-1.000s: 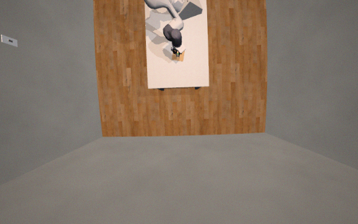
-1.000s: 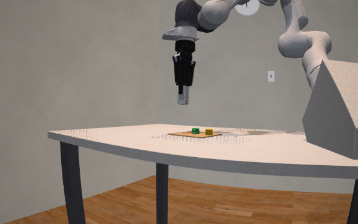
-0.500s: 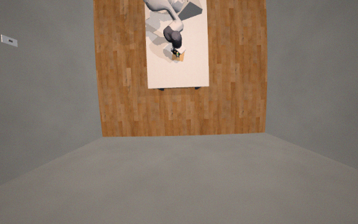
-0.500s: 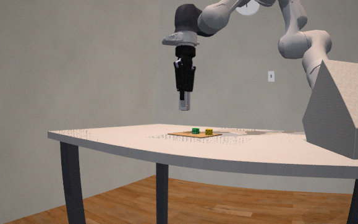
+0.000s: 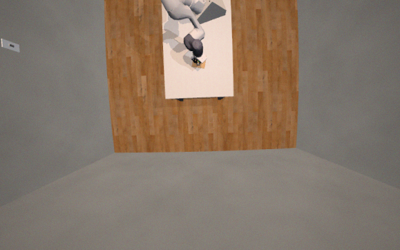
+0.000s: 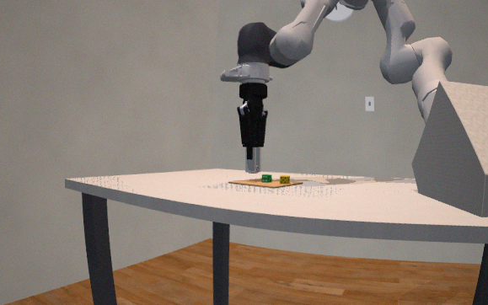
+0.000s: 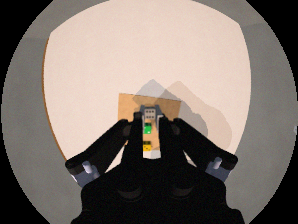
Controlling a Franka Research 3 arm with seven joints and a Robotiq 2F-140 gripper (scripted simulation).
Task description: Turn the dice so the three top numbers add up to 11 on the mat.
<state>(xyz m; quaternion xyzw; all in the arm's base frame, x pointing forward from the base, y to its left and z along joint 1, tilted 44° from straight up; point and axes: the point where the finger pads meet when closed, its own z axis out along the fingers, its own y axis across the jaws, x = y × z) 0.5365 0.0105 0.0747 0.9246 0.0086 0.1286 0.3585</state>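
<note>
My gripper is now 4 cm past the green die, 1 cm to the right of it and 5 cm above it. Round my hand: yellow die (10 cm behind, 1 cm to the left, 5 cm below); then white die (3 cm below); then tan mat (4 cm behind, 1 cm to the left, 6 cm below).
</note>
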